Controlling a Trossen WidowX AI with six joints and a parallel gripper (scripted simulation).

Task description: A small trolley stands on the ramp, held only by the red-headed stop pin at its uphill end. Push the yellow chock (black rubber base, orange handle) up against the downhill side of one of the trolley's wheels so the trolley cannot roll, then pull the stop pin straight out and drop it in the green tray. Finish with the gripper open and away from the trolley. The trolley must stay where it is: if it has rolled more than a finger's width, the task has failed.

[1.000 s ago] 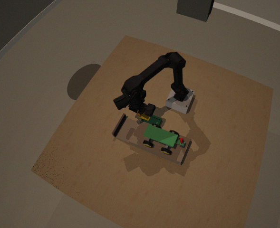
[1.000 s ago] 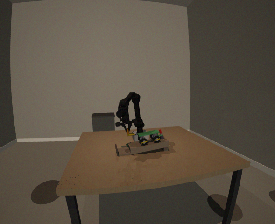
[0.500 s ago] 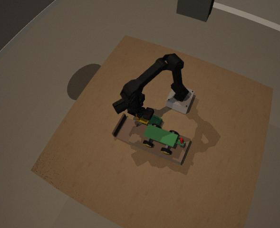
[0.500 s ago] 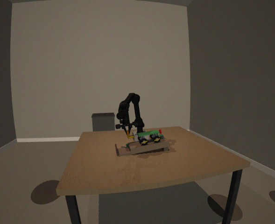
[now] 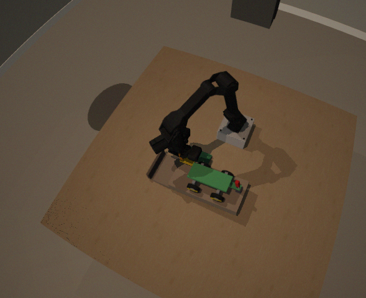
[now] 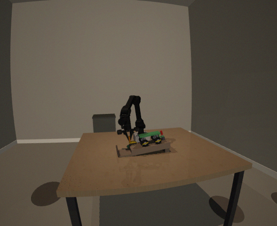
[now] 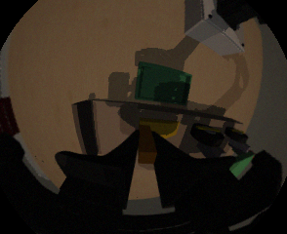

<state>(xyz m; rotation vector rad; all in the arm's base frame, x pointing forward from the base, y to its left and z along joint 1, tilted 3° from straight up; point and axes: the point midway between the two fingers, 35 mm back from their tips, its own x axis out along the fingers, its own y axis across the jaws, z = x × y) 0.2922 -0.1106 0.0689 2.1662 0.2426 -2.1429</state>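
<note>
The red-headed stop pin is 10 mm behind my gripper tip, 280 mm to the left of it and 40 mm above it. From my gripper tip the other things lie so: green tray: 70 mm behind, 40 mm to the left, 100 mm below; dark end wall: 70 mm ahead, 100 mm to the right, 70 mm below; yellow chock: 20 mm to the left, 10 mm below.
</note>
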